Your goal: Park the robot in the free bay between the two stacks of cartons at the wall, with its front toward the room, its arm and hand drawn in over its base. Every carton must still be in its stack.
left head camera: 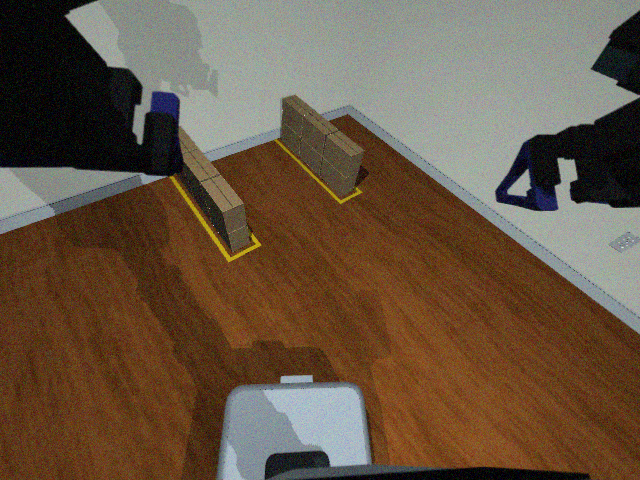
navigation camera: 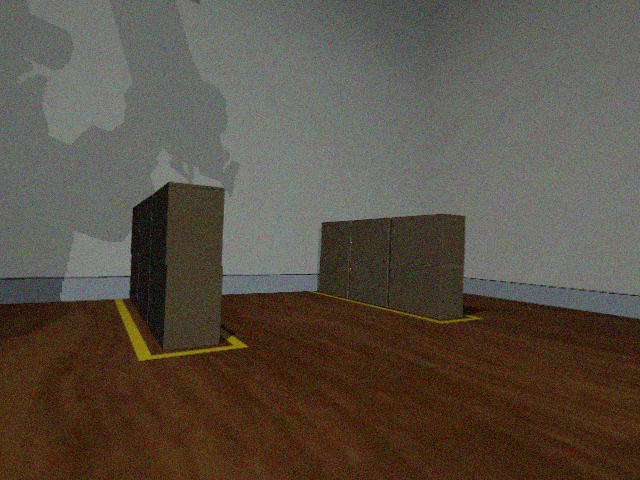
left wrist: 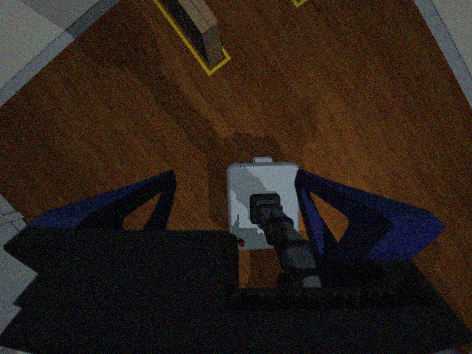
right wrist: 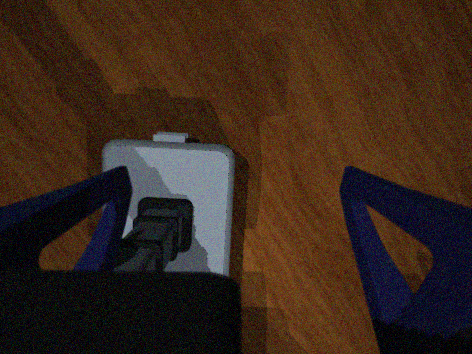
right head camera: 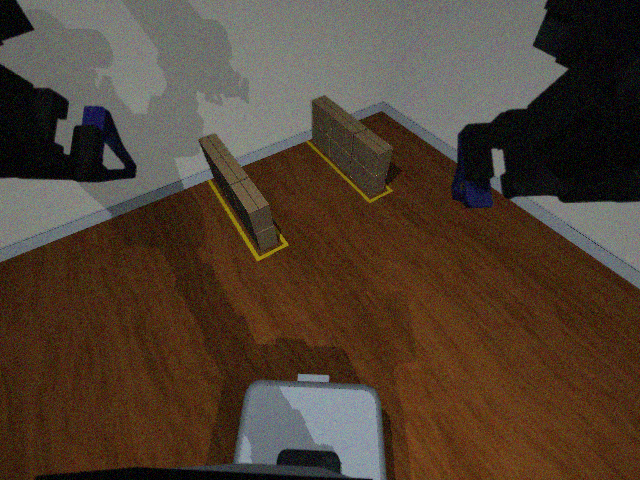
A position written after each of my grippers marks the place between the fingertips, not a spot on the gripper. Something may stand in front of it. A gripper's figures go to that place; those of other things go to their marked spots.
My left gripper (left head camera: 131, 163): 0.36 m from the lens. My right gripper (left head camera: 534, 195): 0.43 m from the lens.
